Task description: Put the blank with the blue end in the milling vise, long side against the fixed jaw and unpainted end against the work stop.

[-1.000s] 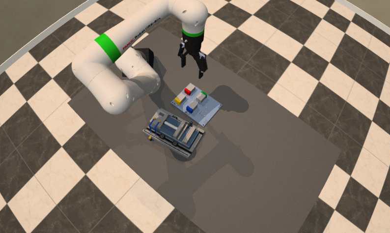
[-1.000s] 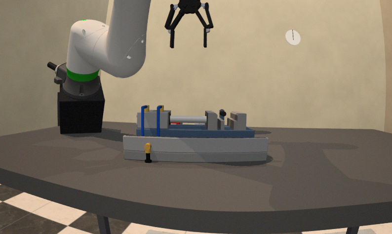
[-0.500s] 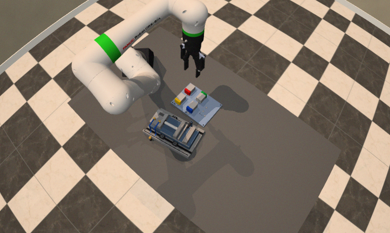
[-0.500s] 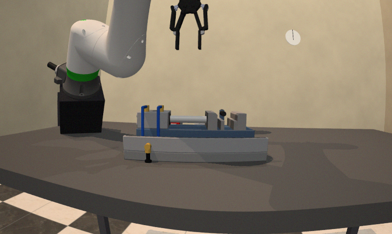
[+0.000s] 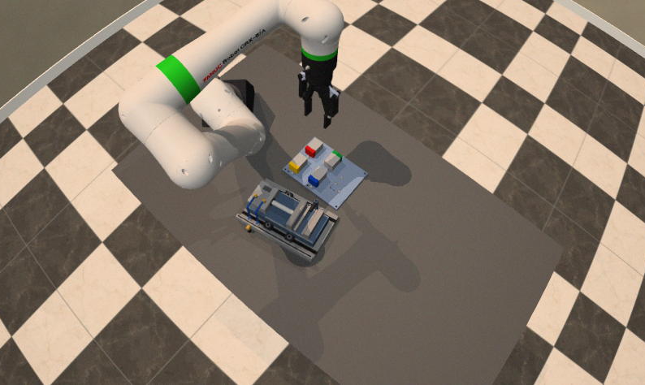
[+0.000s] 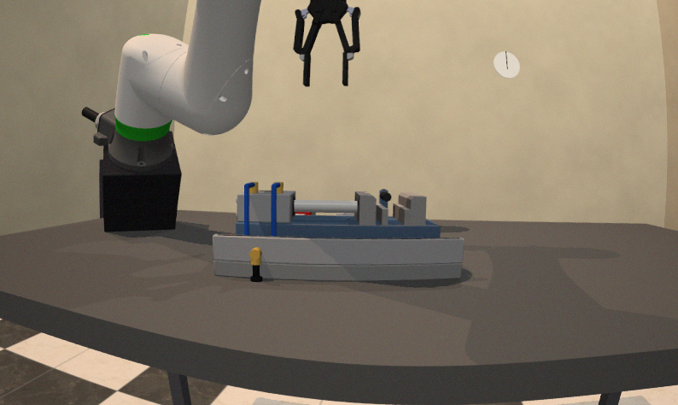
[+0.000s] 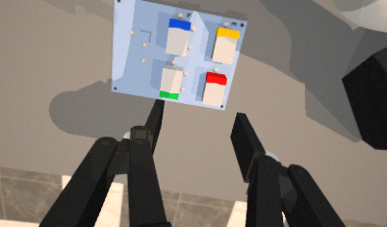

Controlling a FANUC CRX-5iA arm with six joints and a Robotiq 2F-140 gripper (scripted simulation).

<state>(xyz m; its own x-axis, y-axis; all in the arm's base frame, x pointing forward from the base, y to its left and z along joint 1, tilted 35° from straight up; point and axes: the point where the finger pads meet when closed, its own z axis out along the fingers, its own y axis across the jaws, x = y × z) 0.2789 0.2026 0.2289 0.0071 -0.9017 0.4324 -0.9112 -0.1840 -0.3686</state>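
Right now the blue-ended blank is 29 cm below my hand, 4 cm to the right of it and 4 cm ahead of it. Also, from my hand: green-ended blank 29 cm below, 5 cm to the left, 4 cm ahead; red-ended blank 29 cm below, 5 cm behind, 4 cm to the left; yellow-ended blank 29 cm below, 5 cm to the right, 5 cm behind.
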